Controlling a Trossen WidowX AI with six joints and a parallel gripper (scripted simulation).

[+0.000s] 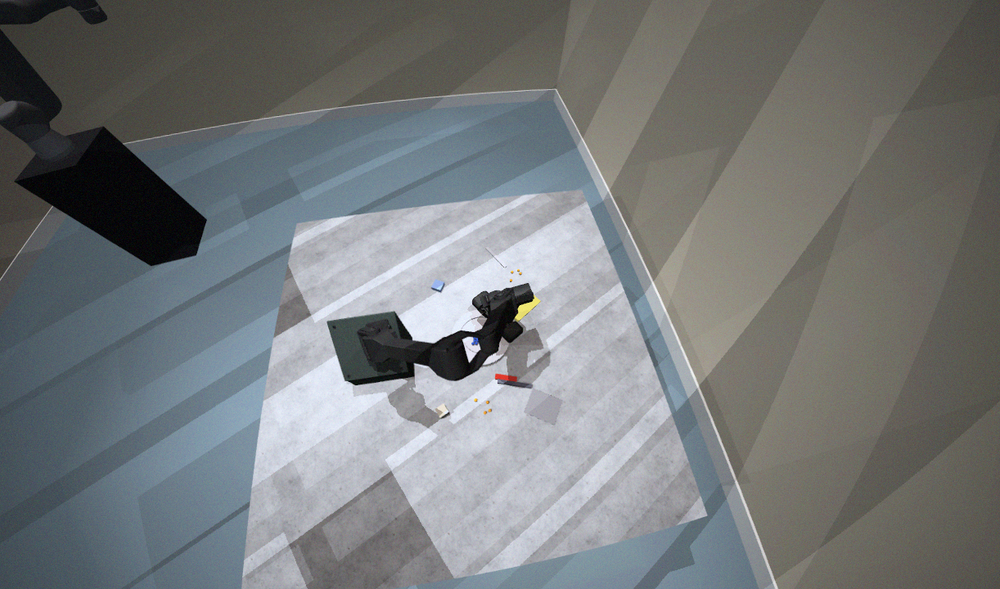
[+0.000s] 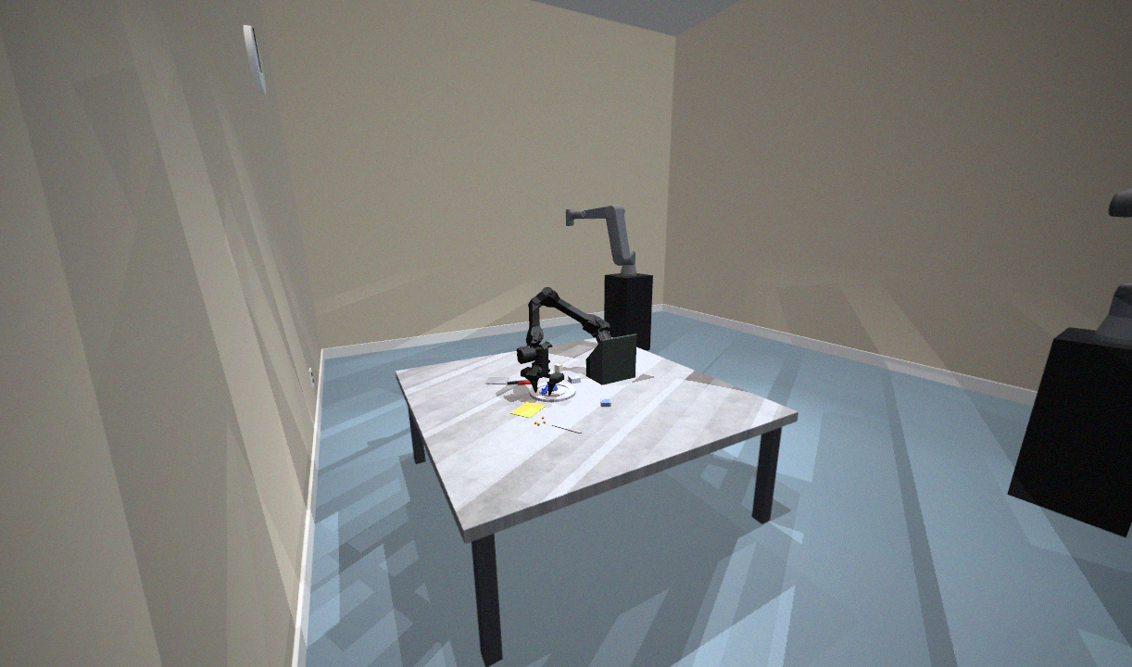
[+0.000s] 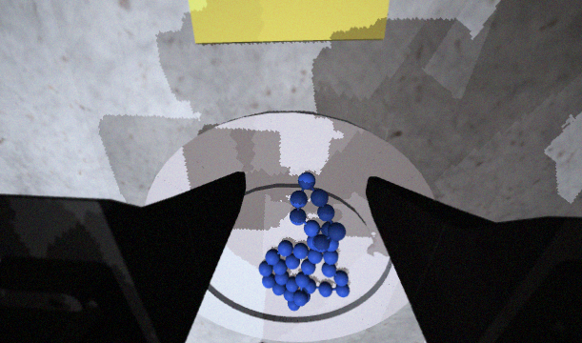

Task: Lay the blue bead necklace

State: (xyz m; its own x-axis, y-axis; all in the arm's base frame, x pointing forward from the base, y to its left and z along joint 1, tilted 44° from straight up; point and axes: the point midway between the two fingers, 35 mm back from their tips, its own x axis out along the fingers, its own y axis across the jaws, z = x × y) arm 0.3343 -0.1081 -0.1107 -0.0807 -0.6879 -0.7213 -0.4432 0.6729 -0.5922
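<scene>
My gripper tip is 60 mm past the round white bead board, 20 mm to the left of it and 10 mm above it. From my gripper tip the other things lie so: blue block (210 mm to the left, 170 mm behind, 10 mm below); yellow sheet (110 mm ahead, 70 mm to the left, 20 mm below); grey tool (190 mm to the right, 10 mm below, 10 mm behind).
</scene>
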